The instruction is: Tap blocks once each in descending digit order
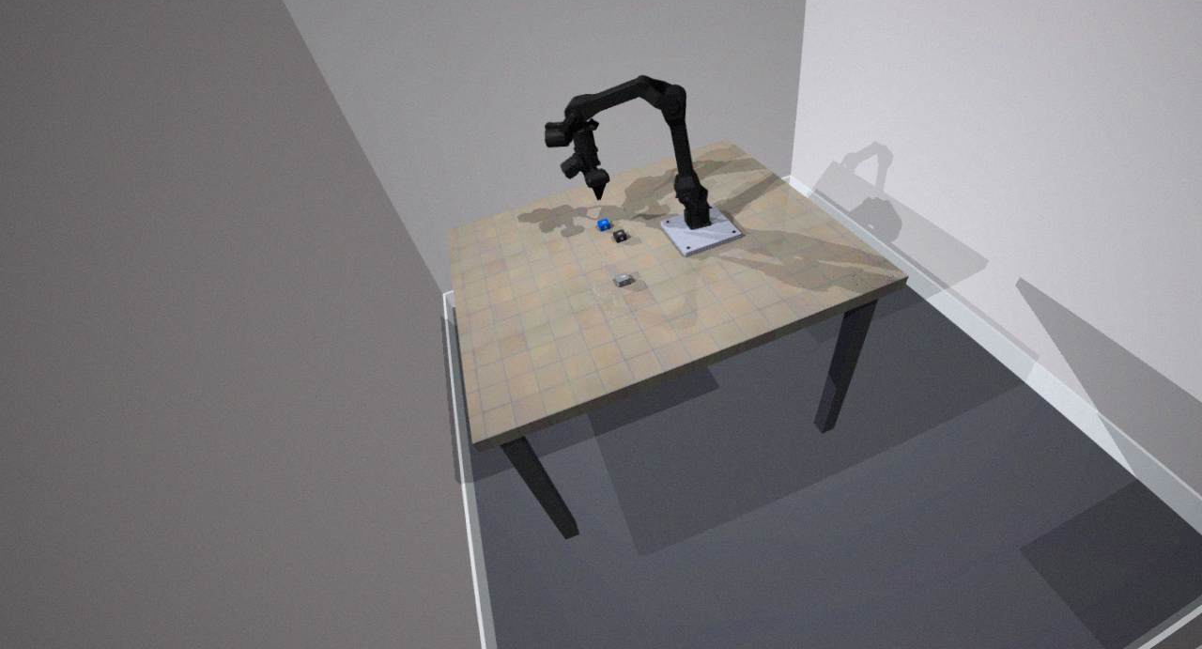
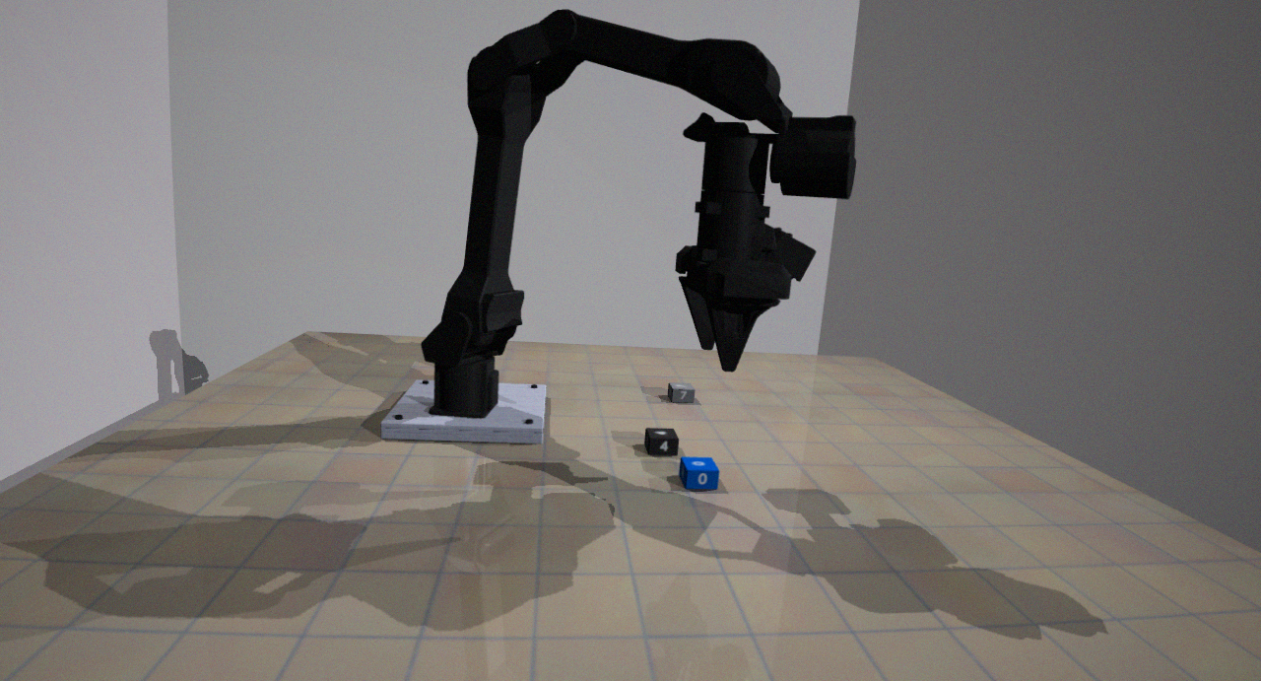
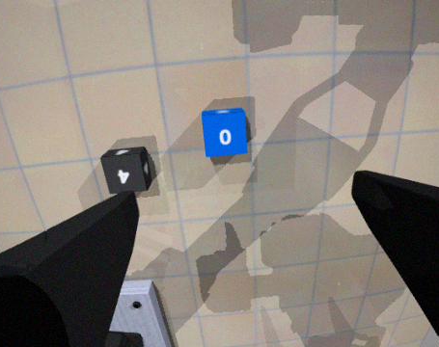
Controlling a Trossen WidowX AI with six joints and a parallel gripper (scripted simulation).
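Right now my gripper tip is 28 cm to the right of the grey block marked 7, 12 cm above it and 1 cm past it. From my gripper tip the other things lie so: blue block marked 0: 12 cm below, 1 cm behind; black block marked 4: 12 cm below, 8 cm to the left, 4 cm behind.
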